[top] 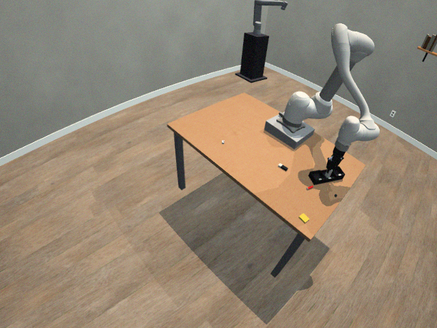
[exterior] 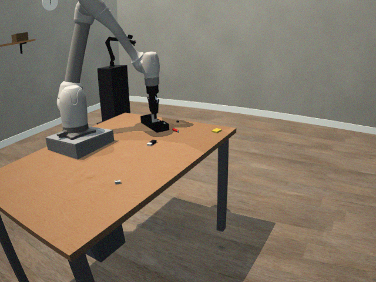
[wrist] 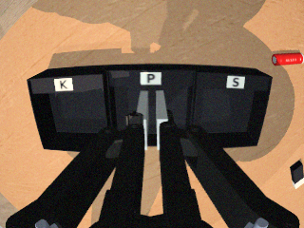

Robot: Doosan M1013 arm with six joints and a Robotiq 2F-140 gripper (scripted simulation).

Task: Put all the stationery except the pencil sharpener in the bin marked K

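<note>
The black three-compartment bin lies 30 mm below my hand. The rest, counted from my hand: black-and-white eraser: 190 mm ahead, 250 mm to the right, 40 mm below; small red cylinder: 180 mm ahead, 20 mm to the right, 40 mm below; small black round thing: 80 mm ahead, 140 mm to the left, 50 mm below.
</note>
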